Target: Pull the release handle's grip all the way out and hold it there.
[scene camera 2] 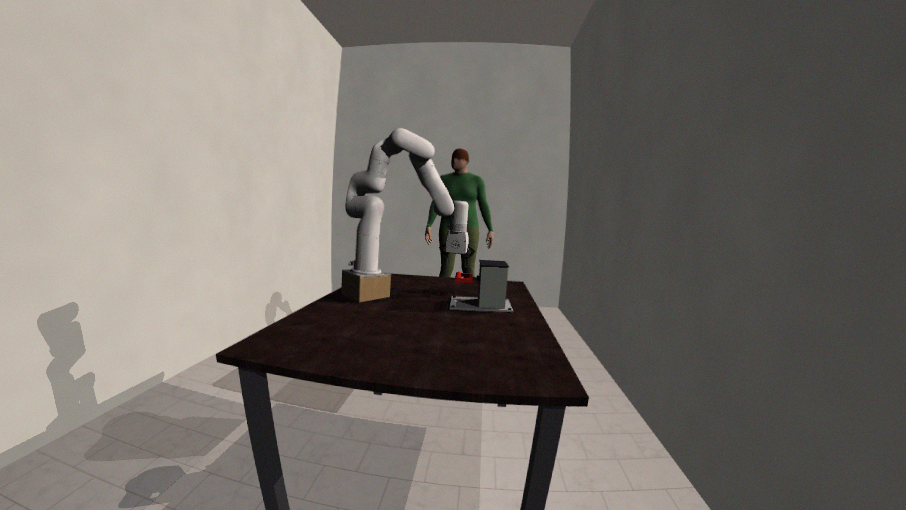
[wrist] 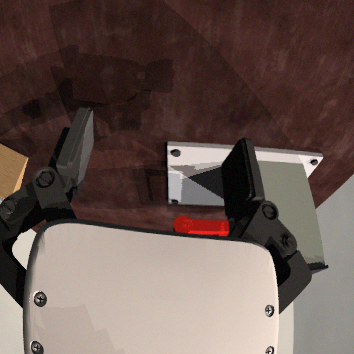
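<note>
The release handle's red grip [scene camera 2: 459, 276] [wrist: 200, 226] sticks out from the left side of a grey-green box [scene camera 2: 492, 285] [wrist: 290, 200]. The box stands upright on a pale base plate [scene camera 2: 462, 309] [wrist: 200, 152]. My gripper [scene camera 2: 457, 264] [wrist: 163, 136] points down, open and empty, above the level of the grip. In the wrist view the red grip shows below the fingertips, between the two fingers and nearer the right one. The gripper body and the right finger hide part of the grip. How far out the grip stands I cannot tell.
The dark table [scene camera 2: 380, 342] bears the fixture near its right edge. A wooden block [scene camera 2: 374, 286] [wrist: 10, 170] under the arm's base stands to the left. A person in green [scene camera 2: 465, 190] stands behind the table.
</note>
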